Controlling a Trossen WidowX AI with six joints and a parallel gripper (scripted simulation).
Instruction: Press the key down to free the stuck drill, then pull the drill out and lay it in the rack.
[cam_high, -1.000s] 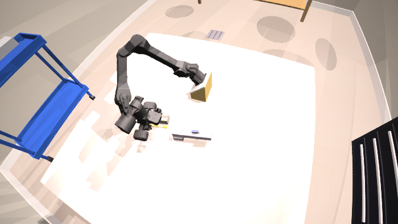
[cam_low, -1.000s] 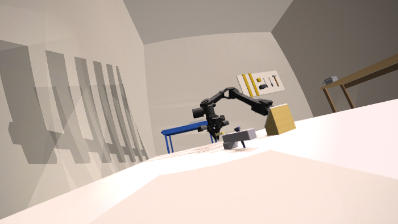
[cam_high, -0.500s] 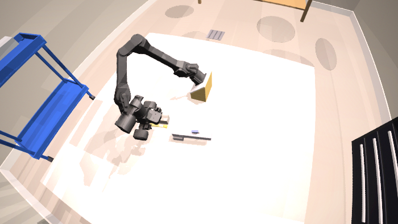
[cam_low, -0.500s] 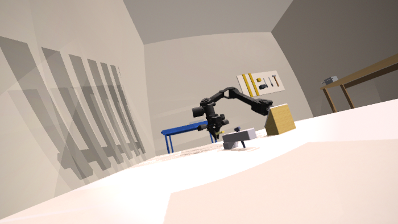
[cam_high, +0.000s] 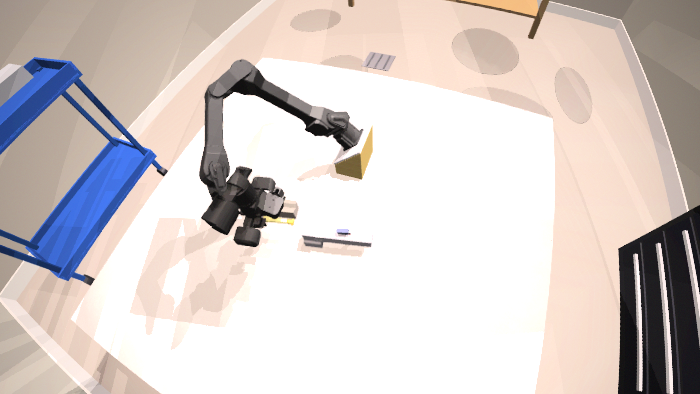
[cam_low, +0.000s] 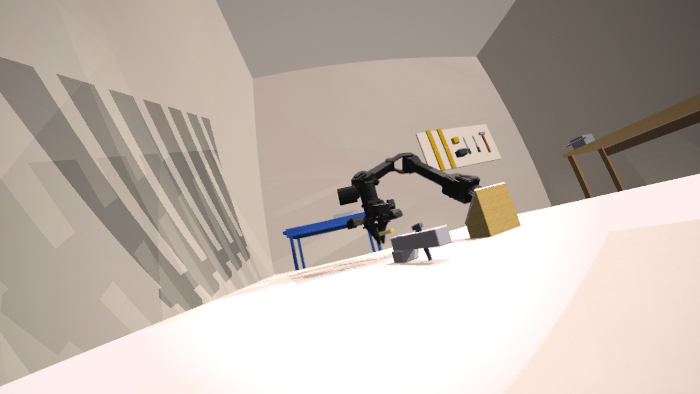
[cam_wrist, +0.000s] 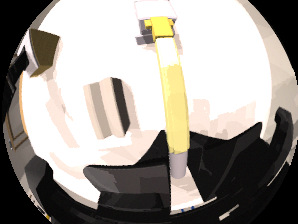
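Now: the yellow drill 10 mm behind my gripper tip, 40 mm to the left of it and 30 mm above it. Round my gripper tip: tan rack 70 mm behind, 20 mm to the left, 30 mm below; pin 40 mm behind, 220 mm to the left; grey block 30 mm behind, 190 mm to the left, 10 mm below.
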